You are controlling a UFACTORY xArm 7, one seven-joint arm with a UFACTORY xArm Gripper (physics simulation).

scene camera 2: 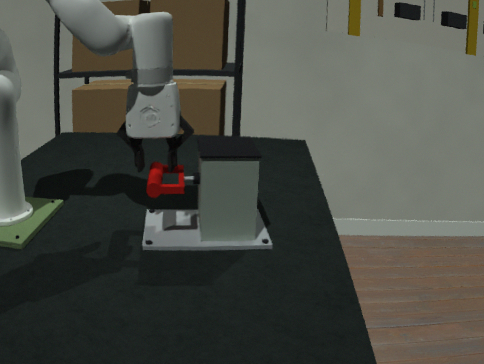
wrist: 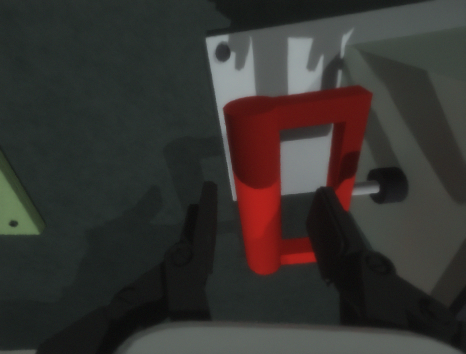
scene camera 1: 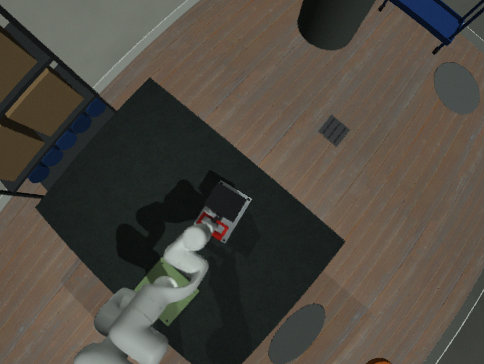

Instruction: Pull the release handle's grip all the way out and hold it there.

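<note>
The release handle's red grip (scene camera 1: 223,231) (scene camera 2: 156,185) (wrist: 260,215) is a round bar on a rectangular frame. A short metal rod (scene camera 2: 189,179) (wrist: 366,188) joins the frame to a dark collar on the pale housing (scene camera 2: 229,200) (wrist: 415,235), which has a black top and stands on a light base plate (scene camera 2: 155,237) (wrist: 227,82). My gripper (scene camera 2: 156,167) (wrist: 264,203) points down, partly open and empty. Its fingers straddle the round bar with gaps: one on the outer side, the other over the frame's opening near the rod side. The arm hides the fingers in scene camera 1.
The arm's green mounting plate (scene camera 1: 172,312) (scene camera 2: 42,215) (wrist: 15,200) lies on the outer side of the handle. The housing rises close beside the inner finger. A shelf rack (scene camera 2: 239,100) with cardboard boxes (scene camera 2: 200,110) stands behind the dark table top (scene camera 2: 200,310).
</note>
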